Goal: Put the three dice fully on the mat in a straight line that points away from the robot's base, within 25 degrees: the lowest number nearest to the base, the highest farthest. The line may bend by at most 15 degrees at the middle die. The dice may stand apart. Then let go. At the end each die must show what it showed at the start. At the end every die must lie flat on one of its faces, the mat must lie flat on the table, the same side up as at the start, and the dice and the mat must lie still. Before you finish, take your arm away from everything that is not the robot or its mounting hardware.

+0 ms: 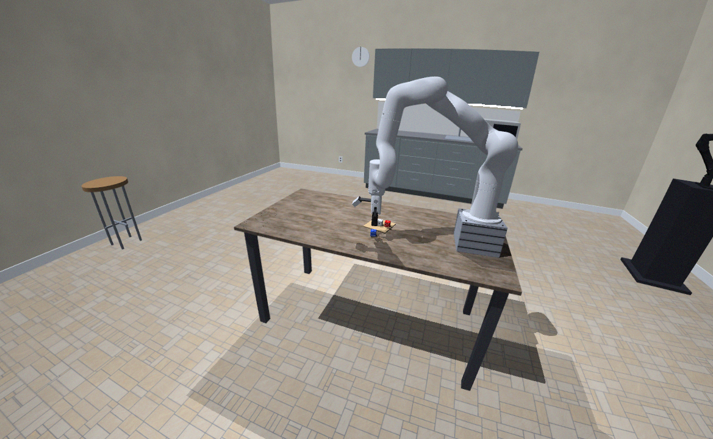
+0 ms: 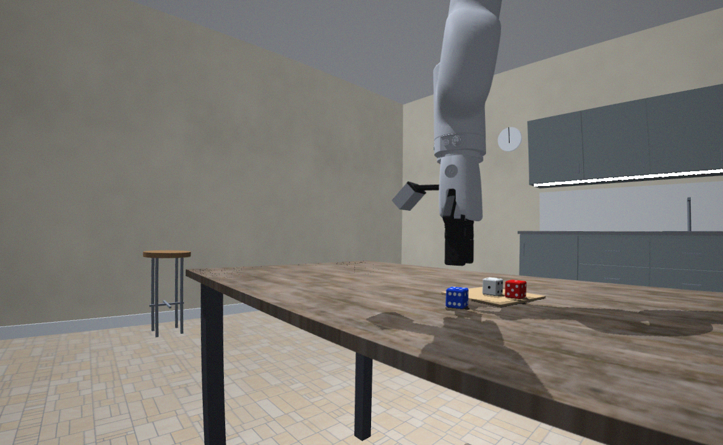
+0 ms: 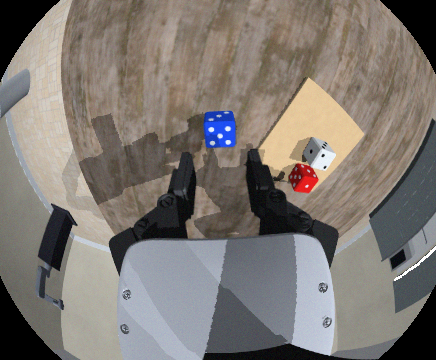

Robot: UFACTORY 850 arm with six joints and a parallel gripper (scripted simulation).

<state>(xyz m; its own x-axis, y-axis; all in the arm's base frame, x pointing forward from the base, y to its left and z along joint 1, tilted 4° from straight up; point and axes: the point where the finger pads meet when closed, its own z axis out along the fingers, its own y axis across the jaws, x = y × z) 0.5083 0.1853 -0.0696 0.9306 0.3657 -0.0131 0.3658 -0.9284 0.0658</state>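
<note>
Now: the blue die 70 mm below my hand. The rest, counted from my hand: red die: 140 mm to the right, 70 mm below, 30 mm behind; then tan mat: 130 mm to the right, 90 mm below, 20 mm ahead; then white die: 130 mm to the right, 70 mm below, 20 mm ahead.
</note>
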